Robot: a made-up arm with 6 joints. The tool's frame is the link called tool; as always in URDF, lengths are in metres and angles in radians. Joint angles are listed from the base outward.
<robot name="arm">
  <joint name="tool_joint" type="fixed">
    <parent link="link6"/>
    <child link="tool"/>
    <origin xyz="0 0 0" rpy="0 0 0"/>
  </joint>
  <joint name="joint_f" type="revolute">
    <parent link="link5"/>
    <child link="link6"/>
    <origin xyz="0 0 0.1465" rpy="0 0 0"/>
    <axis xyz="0 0 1"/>
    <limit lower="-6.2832" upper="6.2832"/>
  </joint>
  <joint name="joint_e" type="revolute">
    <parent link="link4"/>
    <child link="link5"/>
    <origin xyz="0 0 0" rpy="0 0 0"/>
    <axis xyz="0 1 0"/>
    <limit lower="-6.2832" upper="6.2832"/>
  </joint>
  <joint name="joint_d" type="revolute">
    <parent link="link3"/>
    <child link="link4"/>
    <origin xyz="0 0 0.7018" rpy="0 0 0"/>
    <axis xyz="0 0 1"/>
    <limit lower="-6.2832" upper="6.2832"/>
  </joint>
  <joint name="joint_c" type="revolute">
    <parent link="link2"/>
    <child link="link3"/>
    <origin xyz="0 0 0.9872" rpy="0 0 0"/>
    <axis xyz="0 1 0"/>
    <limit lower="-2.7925" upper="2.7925"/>
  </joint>
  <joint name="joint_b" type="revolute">
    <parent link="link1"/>
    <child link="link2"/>
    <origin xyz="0 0.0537 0" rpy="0 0 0"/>
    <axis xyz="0 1 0"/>
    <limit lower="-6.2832" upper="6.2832"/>
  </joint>
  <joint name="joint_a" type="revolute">
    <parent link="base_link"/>
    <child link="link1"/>
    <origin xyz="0 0 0.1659" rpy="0 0 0"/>
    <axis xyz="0 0 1"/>
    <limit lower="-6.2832" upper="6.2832"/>
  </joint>
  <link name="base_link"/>
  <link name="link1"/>
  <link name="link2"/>
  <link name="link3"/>
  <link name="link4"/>
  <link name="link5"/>
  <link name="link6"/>
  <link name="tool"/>
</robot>
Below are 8 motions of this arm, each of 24 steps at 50 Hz.
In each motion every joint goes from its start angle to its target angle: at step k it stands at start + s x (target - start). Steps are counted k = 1, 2, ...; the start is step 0. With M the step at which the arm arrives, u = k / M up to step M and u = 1 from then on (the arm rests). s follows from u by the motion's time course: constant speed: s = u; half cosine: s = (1 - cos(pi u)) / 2; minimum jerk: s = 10 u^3 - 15 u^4 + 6 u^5.
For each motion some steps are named. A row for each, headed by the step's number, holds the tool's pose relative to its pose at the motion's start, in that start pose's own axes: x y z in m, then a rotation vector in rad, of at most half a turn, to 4 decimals.
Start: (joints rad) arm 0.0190 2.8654 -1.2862 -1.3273 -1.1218 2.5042
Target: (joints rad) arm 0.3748 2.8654 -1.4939 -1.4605 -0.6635 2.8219
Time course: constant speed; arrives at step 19
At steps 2, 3, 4, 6, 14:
2: 0.0118 0.0151 0.0338 0.0094 -0.0016 0.0160
3: 0.0181 0.0231 0.0504 0.0135 -0.0029 0.0238
4: 0.0246 0.0314 0.0668 0.0172 -0.0046 0.0316
6: 0.0382 0.0487 0.0988 0.0236 -0.0091 0.0469
14: 0.1011 0.1284 0.2158 0.0319 -0.0404 0.1079

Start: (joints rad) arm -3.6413 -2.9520 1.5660 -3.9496 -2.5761 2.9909
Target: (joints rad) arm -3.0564 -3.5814 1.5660 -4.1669 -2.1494 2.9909
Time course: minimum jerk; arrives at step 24
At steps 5, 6, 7, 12, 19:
5: 0.0191 -0.0338 0.0349 -0.0371 -0.0342 0.0367
6: 0.0312 -0.0527 0.0565 -0.0588 -0.0543 0.0601
7: 0.0470 -0.0748 0.0840 -0.0850 -0.0787 0.0906
12: 0.1784 -0.1789 0.2891 -0.2424 -0.2293 0.3447
19: 0.3782 -0.1704 0.5278 -0.3503 -0.3490 0.7349

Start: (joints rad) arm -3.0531 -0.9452 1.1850 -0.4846 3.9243 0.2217
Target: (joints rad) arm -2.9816 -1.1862 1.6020 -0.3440 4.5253 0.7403
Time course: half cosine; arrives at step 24
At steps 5, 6, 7, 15, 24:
5: -0.0098 -0.0039 0.0122 0.0410 0.0695 0.0459
6: -0.0140 -0.0054 0.0170 0.0593 0.0978 0.0654
7: -0.0191 -0.0070 0.0223 0.0810 0.1296 0.0879
15: -0.0804 -0.0176 0.0623 0.3494 0.4179 0.3244
24: -0.1292 -0.0163 0.0762 0.5585 0.5634 0.4750

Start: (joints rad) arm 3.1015 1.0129 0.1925 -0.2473 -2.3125 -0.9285
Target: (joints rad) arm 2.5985 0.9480 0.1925 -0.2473 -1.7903 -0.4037
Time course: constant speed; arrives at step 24
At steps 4, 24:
4: 0.0940 -0.0659 -0.0085 -0.1207 0.0036 0.0468
24: 0.5189 -0.4411 0.0636 -0.6548 0.1990 0.1774

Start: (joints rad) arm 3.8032 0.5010 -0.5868 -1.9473 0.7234 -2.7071
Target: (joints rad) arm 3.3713 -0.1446 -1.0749 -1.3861 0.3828 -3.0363
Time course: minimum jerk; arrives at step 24
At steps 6, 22, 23, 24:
6: 0.0319 0.1322 0.0625 -0.0696 0.0323 0.0494
22: 0.3325 1.2820 -0.1730 -0.7248 0.6767 0.4143
23: 0.3335 1.2865 -0.1773 -0.7283 0.6812 0.4157
24: 0.3336 1.2872 -0.1780 -0.7288 0.6819 0.4159

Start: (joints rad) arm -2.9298 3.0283 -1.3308 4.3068 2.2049 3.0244
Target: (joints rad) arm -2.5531 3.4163 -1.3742 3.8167 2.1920 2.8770
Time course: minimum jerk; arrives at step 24
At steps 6, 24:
6: -0.0487 -0.0172 -0.0085 -0.0610 0.0440 0.0050
24: -0.4328 -0.1623 0.0623 -0.5963 0.4066 0.1640

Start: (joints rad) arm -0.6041 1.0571 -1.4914 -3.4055 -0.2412 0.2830
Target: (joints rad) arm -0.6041 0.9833 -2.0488 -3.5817 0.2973 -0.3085
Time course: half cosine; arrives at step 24
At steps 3, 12, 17, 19, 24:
3: 0.0237 -0.0011 -0.0016 0.0043 0.0441 -0.0276
12: 0.2952 -0.0138 -0.0734 -0.0279 0.5819 -0.3648
17: 0.4468 -0.0215 -0.1681 -0.1354 0.9317 -0.5786
19: 0.4868 -0.0237 -0.2030 -0.1817 1.0358 -0.6402
24: 0.5279 -0.0261 -0.2449 -0.2413 1.1509 -0.7067

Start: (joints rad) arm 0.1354 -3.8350 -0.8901 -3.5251 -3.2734 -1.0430
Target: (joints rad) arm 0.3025 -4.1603 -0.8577 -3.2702 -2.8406 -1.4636
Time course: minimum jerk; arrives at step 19
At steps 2, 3, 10, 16, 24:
2: -0.0015 -0.0034 -0.0018 -0.0070 0.0031 -0.0066
3: -0.0047 -0.0107 -0.0054 -0.0216 0.0096 -0.0205
10: -0.0815 -0.2066 -0.0830 -0.4014 0.1321 -0.3761
16: -0.1427 -0.3854 -0.1231 -0.7263 0.1769 -0.6695
24: -0.1473 -0.3991 -0.1251 -0.7505 0.1783 -0.6909

